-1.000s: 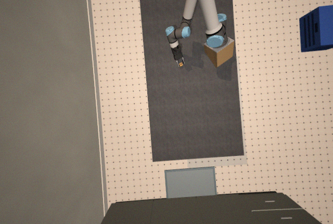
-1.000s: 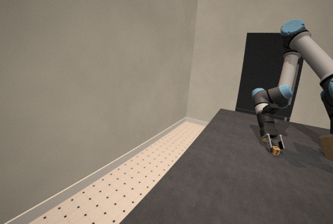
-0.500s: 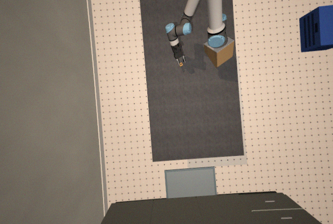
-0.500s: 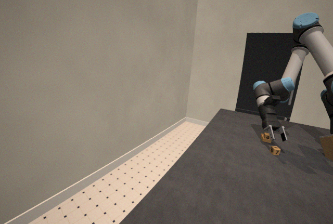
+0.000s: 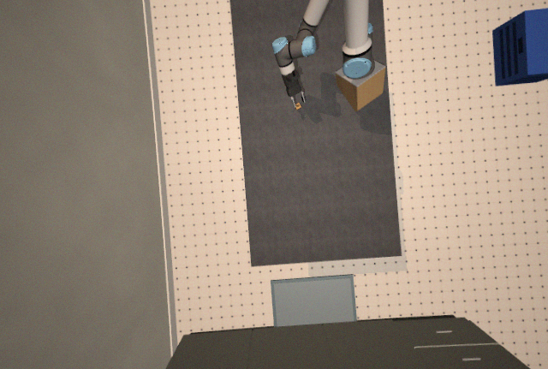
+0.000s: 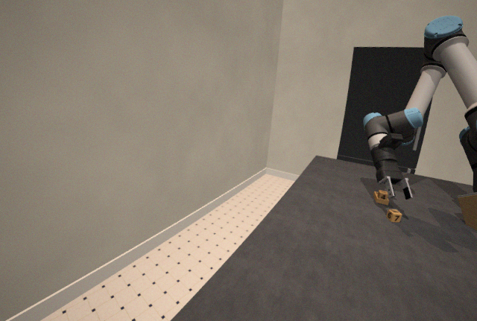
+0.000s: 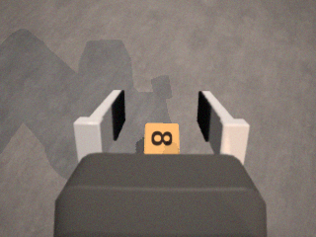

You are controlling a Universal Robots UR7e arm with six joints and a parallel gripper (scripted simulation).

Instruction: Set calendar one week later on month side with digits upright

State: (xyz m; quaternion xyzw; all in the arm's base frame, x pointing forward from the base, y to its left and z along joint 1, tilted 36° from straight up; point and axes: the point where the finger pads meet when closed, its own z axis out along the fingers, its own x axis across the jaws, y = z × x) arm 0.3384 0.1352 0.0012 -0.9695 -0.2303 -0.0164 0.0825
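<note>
Right now my hand is 1 cm to the right of the number cube and 8 cm above it.
</note>
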